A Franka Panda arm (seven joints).
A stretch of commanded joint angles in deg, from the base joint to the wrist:
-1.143, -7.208, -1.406, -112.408, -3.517, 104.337, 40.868
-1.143, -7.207, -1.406, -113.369, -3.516, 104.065, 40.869
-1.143, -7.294, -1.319, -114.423, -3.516, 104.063, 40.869
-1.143, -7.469, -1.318, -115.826, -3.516, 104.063, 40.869
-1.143, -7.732, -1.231, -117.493, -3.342, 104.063, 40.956
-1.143, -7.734, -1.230, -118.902, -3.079, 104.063, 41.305
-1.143, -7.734, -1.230, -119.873, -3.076, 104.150, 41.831
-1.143, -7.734, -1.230, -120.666, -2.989, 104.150, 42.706
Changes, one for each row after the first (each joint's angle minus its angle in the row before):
0.000, 0.001, 0.000, -0.961, 0.001, -0.272, 0.001
0.000, -0.087, 0.087, -1.054, 0.000, -0.002, 0.000
0.000, -0.175, 0.001, -1.403, 0.000, 0.000, 0.000
0.000, -0.263, 0.087, -1.667, 0.174, 0.000, 0.087
0.000, -0.002, 0.001, -1.409, 0.263, 0.000, 0.349
0.000, 0.000, 0.000, -0.971, 0.003, 0.087, 0.526
0.000, 0.000, 0.000, -0.793, 0.087, 0.000, 0.875

